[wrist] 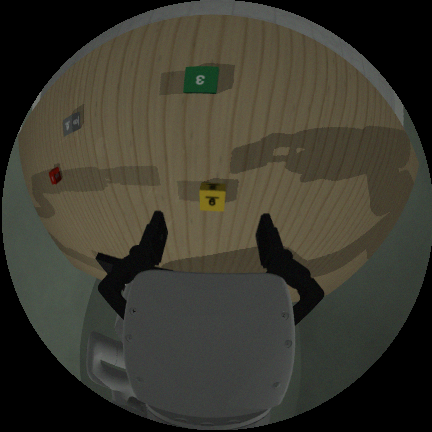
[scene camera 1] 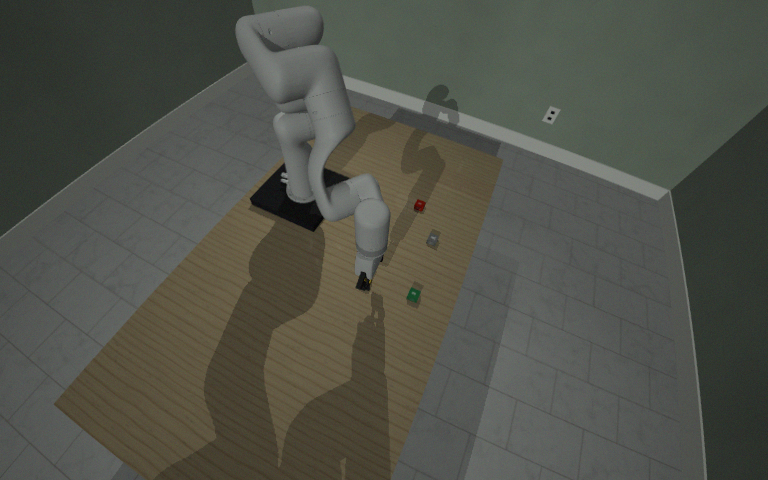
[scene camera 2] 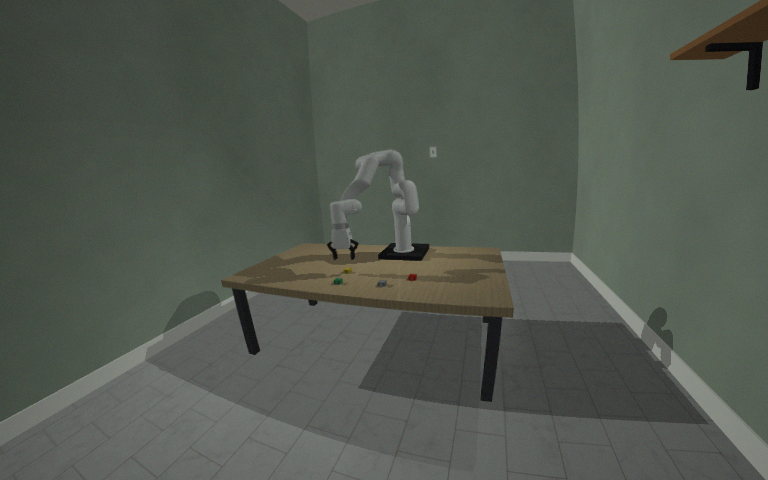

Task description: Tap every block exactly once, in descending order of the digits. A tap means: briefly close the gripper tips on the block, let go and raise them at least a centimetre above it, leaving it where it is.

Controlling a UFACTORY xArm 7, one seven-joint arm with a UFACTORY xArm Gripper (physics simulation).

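Note:
My gripper [scene camera 1: 371, 274] [scene camera 2: 343, 258] [wrist: 211, 222] is open and empty, raised above the yellow block [scene camera 2: 347, 270] [wrist: 212, 198]. This block lies on the table and has an underlined digit, 6 or 9; in scene camera 1 it is mostly hidden by a finger. The green block [scene camera 1: 413, 294] [scene camera 2: 338, 280] [wrist: 201, 80] shows an upside-down 3 in the wrist view. The grey block [scene camera 1: 432, 238] [scene camera 2: 382, 283] [wrist: 71, 123] has a digit that looks like a 4. The red block [scene camera 1: 419, 205] [scene camera 2: 412, 277] [wrist: 55, 175] has a digit too small to read.
The wooden table [scene camera 1: 141, 350] [scene camera 2: 453, 294] carries the arm's black base plate [scene camera 1: 271, 204] [scene camera 2: 387, 254]. Shadows of the arm fall across the table. A wall shelf [scene camera 2: 719, 42] hangs at the upper right in scene camera 2, away from the table.

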